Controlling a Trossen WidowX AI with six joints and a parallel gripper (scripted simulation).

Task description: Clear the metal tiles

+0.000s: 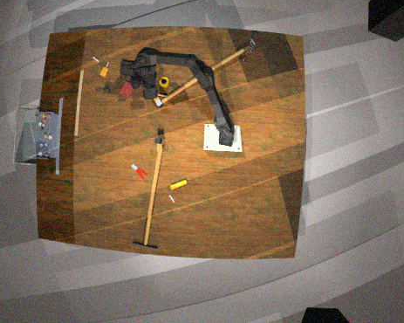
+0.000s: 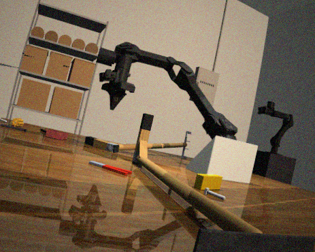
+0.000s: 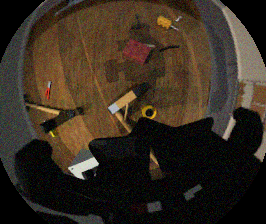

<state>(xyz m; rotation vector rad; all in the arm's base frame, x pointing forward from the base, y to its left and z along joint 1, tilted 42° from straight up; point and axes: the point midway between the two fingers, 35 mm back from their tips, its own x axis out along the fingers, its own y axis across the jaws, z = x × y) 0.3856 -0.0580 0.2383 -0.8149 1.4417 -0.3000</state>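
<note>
Right now the long scraper is 90 mm behind my gripper tip, 550 mm to the left of it and 80 mm below it. Also, from my gripper tip: red block (170 mm ahead, 20 mm to the left, 130 mm below); then yellow tape roll (20 mm behind, 50 mm to the right, 130 mm below); then orange item (330 mm ahead, 70 mm to the right, 130 mm below).
</note>
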